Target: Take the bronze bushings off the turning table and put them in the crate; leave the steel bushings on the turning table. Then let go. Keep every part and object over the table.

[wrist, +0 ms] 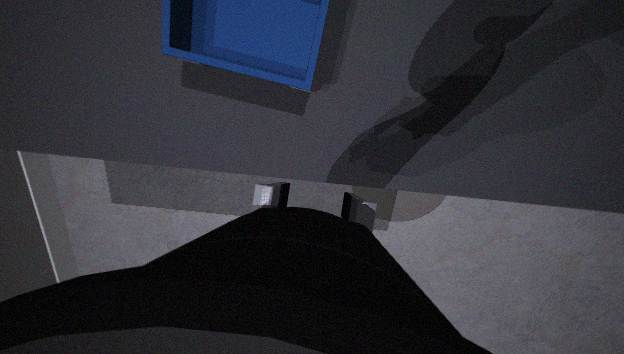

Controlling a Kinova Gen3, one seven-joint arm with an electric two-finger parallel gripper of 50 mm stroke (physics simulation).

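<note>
The blue crate (pixel 235 69) stands on the dark grey table at the top of the wrist view, left of the middle. The top of the view cuts it off; the part of its inside that shows is bare blue, with shade at the left wall. My gripper (pixel 315 199) is open, with nothing between its fingers. In the view its fingertips appear below the crate, just past the table's near edge, with the floor behind them. The turning table, the bronze bushings and the steel bushings do not show in this view.
The table (pixel 125 120) ends at a straight edge running across the view, sloping down to the right. Paler floor (pixel 525 270) lies beyond it. A flat brownish disc (pixel 417 207) shows partly at the edge. Dark arm shadows fall across the table at the right.
</note>
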